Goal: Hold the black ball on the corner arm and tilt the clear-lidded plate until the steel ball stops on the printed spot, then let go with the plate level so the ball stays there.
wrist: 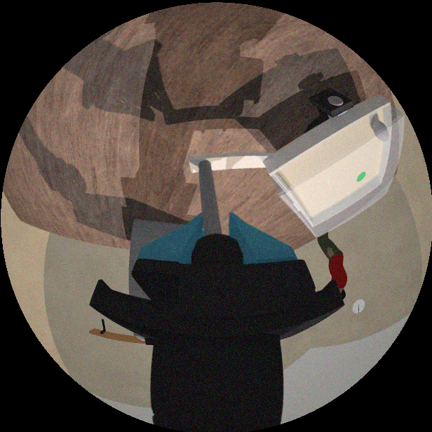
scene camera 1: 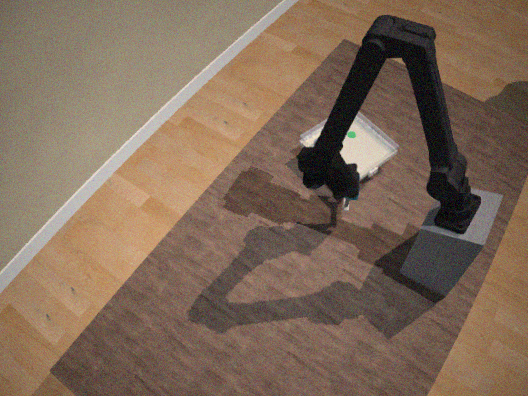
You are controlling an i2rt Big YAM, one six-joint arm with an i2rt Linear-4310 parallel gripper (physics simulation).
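The clear-lidded plate [scene camera 1: 372,145] [wrist: 305,195] has a cream floor and pale walls. Its green printed spot [scene camera 1: 351,134] [wrist: 361,176] is uncovered. The steel ball [wrist: 379,129] is a grey blurred shape near the upper right corner of the plate in the wrist view, away from the spot; it does not show in the scene view. The white corner arm [scene camera 1: 346,204] [wrist: 240,162] carries a grey post [wrist: 209,197] leading to the black ball [wrist: 217,250]. My gripper [scene camera 1: 353,198] [wrist: 216,218], with teal fingers, is shut on the black ball. Exact plate tilt is unclear.
The plate is over a dark wooden table top [scene camera 1: 150,320] [wrist: 100,160]. A dark part with a grey disc [wrist: 335,101] shows beside the plate's edge. My arm stands on a grey block [scene camera 1: 445,260] [wrist: 155,232]. A figure in red [wrist: 338,270] shows beyond.
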